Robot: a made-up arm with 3 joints. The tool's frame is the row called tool.
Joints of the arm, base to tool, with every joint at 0 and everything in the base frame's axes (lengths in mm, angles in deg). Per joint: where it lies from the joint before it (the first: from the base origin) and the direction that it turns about. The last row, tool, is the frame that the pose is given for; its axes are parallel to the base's.
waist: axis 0.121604 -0.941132 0.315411 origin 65 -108 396
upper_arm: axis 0 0 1 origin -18 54 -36
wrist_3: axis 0.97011 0.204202 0.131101 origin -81 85 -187
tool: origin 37 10 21
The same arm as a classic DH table. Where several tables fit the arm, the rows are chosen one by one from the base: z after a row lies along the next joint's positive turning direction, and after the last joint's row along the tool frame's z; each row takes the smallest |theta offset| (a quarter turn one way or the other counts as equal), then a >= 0, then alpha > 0; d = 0 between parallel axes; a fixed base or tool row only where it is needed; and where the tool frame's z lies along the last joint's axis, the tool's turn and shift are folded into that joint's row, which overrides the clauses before.
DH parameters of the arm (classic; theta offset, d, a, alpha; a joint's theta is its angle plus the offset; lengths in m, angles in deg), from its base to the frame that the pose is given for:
base (fixed): 7.36 0.3576 0.0506 71.61
waist: 0.00 0.0628 -0.0109 -71.61
upper_arm: -85.48 -0.1963 -0.0999 -82.47
wrist_3: 0.00 -0.0237 -0.0022 82.47
tool (fixed): 78.11 0.0159 0.0000 0.00

